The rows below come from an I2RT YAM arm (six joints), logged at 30 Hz.
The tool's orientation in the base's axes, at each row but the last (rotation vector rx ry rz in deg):
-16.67 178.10 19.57
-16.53 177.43 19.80
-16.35 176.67 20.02
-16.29 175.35 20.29
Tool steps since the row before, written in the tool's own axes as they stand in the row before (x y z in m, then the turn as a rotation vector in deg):
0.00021 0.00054 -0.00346 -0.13 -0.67 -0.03
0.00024 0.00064 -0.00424 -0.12 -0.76 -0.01
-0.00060 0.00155 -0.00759 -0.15 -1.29 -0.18
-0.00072 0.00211 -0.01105 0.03 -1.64 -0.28
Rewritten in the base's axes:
-0.00024 -0.00027 0.00349 0.25 -0.63 -0.11
-0.00032 -0.00036 0.00427 0.26 -0.71 -0.15
0.00027 -0.00011 0.00776 0.38 -1.25 -0.10
0.00002 -0.00040 0.01127 0.27 -1.64 -0.09

